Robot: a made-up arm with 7 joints. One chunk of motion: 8 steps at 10 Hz.
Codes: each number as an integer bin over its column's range. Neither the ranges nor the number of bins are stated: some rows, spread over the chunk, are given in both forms.
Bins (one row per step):
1: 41 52 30 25 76 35 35
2: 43 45 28 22 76 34 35
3: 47 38 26 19 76 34 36
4: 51 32 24 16 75 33 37
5: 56 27 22 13 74 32 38
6: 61 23 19 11 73 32 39
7: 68 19 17 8 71 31 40
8: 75 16 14 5 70 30 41
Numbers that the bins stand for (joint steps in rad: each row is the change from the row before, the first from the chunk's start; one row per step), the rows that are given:
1: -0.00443 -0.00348 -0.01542 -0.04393 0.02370 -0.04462 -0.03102
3: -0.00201 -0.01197 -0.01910 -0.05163 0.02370 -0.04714 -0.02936
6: 0.00365 -0.02106 -0.02554 -0.06189 0.02079 -0.05219 -0.02439
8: 0.00930 -0.02530 -0.03013 -0.06959 0.01788 -0.05724 -0.02108
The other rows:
2: -0.00363 -0.00773 -0.01726 -0.04778 0.02370 -0.04714 -0.03102
4: -0.00039 -0.01561 -0.02094 -0.05547 0.02273 -0.04967 -0.02771
5: 0.00163 -0.01864 -0.02278 -0.05932 0.02176 -0.05219 -0.02605
7: 0.00647 -0.02348 -0.02737 -0.06574 0.01885 -0.05472 -0.02274

